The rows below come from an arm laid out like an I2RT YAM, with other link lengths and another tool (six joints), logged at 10 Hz.
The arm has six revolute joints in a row. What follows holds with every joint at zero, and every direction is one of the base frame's. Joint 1 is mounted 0.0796 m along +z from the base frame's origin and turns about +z. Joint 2 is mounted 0.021 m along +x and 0.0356 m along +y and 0.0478 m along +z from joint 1 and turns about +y. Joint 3 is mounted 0.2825 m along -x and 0.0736 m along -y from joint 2 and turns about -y. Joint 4 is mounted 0.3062 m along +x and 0.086 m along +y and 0.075 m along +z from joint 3 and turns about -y. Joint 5 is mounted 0.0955 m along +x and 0.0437 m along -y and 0.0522 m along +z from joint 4 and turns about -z. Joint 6 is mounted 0.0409 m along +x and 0.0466 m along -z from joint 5 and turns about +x. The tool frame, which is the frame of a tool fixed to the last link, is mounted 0.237 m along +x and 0.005 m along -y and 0.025 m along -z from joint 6; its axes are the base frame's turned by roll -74.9, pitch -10 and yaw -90 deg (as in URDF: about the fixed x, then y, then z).
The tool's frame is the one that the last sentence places.
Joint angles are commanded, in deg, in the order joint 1, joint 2, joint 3, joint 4, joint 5, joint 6. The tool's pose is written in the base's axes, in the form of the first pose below.
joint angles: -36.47 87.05 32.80 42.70 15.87 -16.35
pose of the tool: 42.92 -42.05 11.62 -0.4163 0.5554 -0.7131 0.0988
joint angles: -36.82 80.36 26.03 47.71 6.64 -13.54
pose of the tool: 44.04 -37.78 14.08 -0.4119 0.5174 -0.7272 0.1837
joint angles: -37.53 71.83 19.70 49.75 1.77 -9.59
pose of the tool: 42.96 -34.69 16.64 -0.3878 0.4971 -0.7388 0.2382
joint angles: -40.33 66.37 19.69 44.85 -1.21 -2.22
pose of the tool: 41.82 -34.96 18.38 -0.3421 0.5207 -0.7312 0.2779
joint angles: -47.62 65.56 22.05 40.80 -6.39 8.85
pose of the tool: 39.48 -38.20 19.07 -0.2642 0.5682 -0.7116 0.3178
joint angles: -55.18 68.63 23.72 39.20 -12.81 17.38
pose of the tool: 37.03 -41.24 17.14 -0.2037 0.6142 -0.6789 0.3470
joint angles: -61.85 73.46 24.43 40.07 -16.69 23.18
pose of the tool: 33.84 -44.36 14.10 -0.1464 0.6532 -0.6540 0.3524
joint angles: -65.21 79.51 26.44 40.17 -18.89 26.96
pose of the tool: 32.48 -46.29 10.75 -0.1088 0.6866 -0.6243 0.3564
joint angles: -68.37 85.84 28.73 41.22 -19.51 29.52
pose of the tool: 30.58 -48.75 7.77 -0.0715 0.7109 -0.6071 0.3477
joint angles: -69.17 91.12 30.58 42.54 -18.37 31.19
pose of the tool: 29.83 -50.26 5.25 -0.0473 0.7269 -0.5961 0.3377
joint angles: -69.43 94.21 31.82 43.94 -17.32 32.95
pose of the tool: 29.51 -51.30 4.21 -0.0277 0.7322 -0.5928 0.3342
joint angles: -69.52 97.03 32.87 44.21 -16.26 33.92
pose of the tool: 29.16 -51.92 2.53 -0.0140 0.7423 -0.5849 0.3266
